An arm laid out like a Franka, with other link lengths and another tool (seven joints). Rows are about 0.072 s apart.
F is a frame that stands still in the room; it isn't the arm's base.
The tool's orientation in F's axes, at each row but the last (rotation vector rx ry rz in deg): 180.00 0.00 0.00; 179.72 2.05 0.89; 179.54 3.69 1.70; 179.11 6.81 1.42; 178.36 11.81 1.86; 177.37 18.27 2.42; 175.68 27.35 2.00; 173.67 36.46 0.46; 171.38 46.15 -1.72; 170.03 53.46 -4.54; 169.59 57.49 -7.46; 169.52 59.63 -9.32; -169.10 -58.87 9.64
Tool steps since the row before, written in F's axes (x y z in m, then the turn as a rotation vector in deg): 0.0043 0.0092 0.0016 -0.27 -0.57 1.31; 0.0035 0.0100 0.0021 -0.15 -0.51 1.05; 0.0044 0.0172 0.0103 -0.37 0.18 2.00; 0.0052 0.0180 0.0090 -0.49 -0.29 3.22; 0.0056 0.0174 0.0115 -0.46 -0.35 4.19; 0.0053 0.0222 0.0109 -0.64 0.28 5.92; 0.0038 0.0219 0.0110 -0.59 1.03 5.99; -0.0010 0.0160 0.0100 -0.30 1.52 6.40; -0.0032 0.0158 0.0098 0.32 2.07 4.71; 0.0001 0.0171 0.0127 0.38 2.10 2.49; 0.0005 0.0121 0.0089 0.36 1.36 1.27; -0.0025 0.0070 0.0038 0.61 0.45 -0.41; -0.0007 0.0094 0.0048 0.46 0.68 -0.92
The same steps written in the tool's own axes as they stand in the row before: 0.0043 -0.0092 -0.0016 -0.27 0.57 -1.31; 0.0037 -0.0099 -0.0021 -0.15 0.51 -1.05; 0.0053 -0.0169 -0.0103 -0.32 -0.18 -2.01; 0.0067 -0.0174 -0.0091 -0.46 0.30 -3.22; 0.0081 -0.0162 -0.0117 -0.42 0.38 -4.19; 0.0100 -0.0203 -0.0113 -0.43 -0.22 -5.94; 0.0105 -0.0192 -0.0116 -0.15 -0.91 -6.04; 0.0055 -0.0146 -0.0107 0.31 -1.23 -6.46; 0.0049 -0.0149 -0.0105 1.17 -1.45 -4.80; 0.0091 -0.0138 -0.0134 1.37 -1.47 -2.59; 0.0070 -0.0094 -0.0094 1.00 -0.88 -1.35; 0.0021 -0.0072 -0.0038 0.79 0.04 0.33; 0.0048 -0.0080 -0.0049 0.87 -0.21 0.85
